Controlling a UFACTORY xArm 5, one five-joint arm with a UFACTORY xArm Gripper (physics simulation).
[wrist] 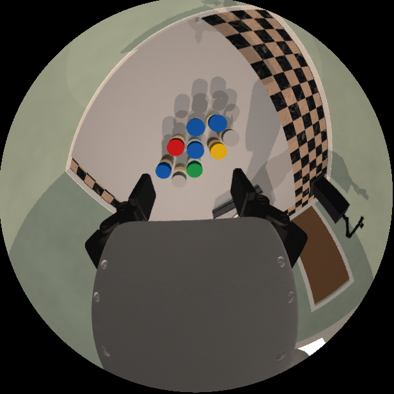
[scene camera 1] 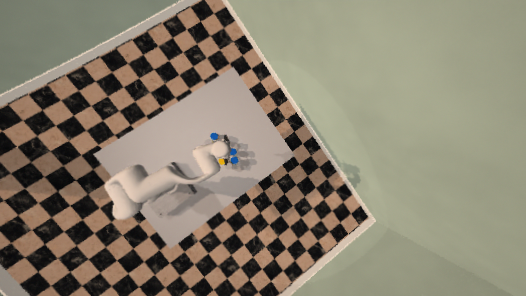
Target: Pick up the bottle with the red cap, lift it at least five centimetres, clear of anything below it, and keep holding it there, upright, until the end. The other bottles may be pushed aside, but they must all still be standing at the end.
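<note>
The bottle with the red cap stands upright on the left side of the bottle cluster in the wrist view. In the scene view it does not show; the arm's wrist covers part of the cluster. A blue-capped bottle stands close on its right, another blue-capped bottle lies nearer the fingers' side, to its lower left. My gripper is open and empty, over the cluster. In the wrist view, the red cap shows beyond the fingertips, between their left and right sides. The gripper's exact height above the caps is unclear.
A green-capped bottle, a grey-capped bottle, a yellow-capped bottle, two more blue-capped bottles and another grey-capped bottle stand close together on the grey table. A dark bar lies near the right finger.
</note>
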